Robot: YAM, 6 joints.
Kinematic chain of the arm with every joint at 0, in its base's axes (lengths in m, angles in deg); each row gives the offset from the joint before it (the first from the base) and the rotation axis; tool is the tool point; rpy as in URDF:
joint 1: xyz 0 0 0.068 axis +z
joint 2: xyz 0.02 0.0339 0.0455 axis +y
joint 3: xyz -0.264 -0.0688 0 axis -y
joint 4: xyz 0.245 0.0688 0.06 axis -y
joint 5: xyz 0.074 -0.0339 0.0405 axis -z
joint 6: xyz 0.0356 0 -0.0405 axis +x
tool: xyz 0 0 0 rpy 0 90 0
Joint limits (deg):
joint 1: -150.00..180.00
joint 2: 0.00..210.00
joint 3: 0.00..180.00
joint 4: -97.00..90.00
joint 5: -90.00..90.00
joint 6: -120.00..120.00
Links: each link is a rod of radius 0.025 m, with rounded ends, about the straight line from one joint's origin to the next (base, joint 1, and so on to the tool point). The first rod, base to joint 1, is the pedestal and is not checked.
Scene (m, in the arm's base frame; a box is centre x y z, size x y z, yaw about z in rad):
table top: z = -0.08
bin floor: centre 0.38 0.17 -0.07 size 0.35 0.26 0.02 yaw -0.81
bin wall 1: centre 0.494 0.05 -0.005 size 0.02 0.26 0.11 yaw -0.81
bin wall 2: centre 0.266 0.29 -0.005 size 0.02 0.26 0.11 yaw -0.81
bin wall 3: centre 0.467 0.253 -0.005 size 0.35 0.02 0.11 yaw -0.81
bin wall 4: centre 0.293 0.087 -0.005 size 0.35 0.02 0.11 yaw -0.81
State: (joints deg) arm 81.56 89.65 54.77 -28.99 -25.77 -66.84
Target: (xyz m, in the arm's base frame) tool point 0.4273 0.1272 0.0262
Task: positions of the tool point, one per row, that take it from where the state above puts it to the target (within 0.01 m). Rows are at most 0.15 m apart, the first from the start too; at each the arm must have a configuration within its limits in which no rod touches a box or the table.
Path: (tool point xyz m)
1: 0.1109 0.3179 0.1707
2: 0.2010 0.3109 0.1434
3: 0.2901 0.2758 0.1098
4: 0.3686 0.2132 0.0705
5: 0.4273 0.1272 0.0262

